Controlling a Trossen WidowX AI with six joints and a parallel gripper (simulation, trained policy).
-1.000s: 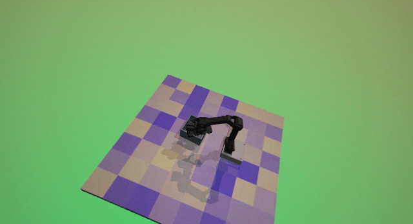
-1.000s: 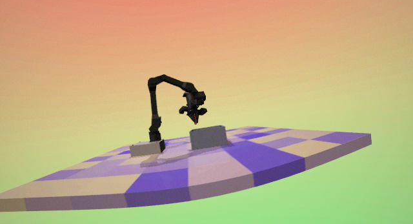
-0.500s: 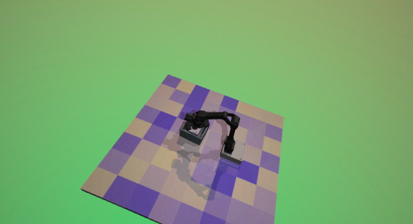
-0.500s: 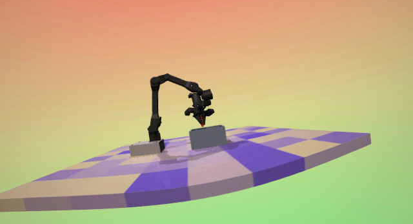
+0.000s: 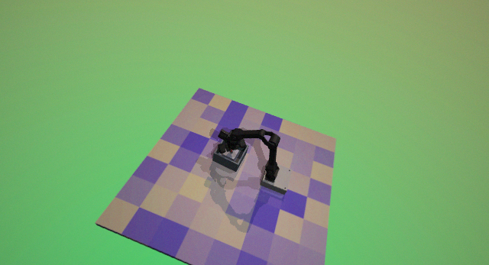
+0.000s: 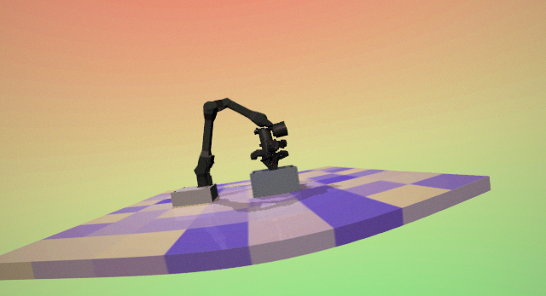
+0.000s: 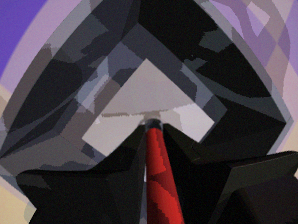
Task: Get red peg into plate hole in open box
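My gripper tip is 3 cm below the red peg, 1 cm to the right of it and 1 cm past it. From my gripper tip the other things lie so: grey box (5 cm below, 1 cm behind); then pale plate (3 cm below, 1 cm behind).
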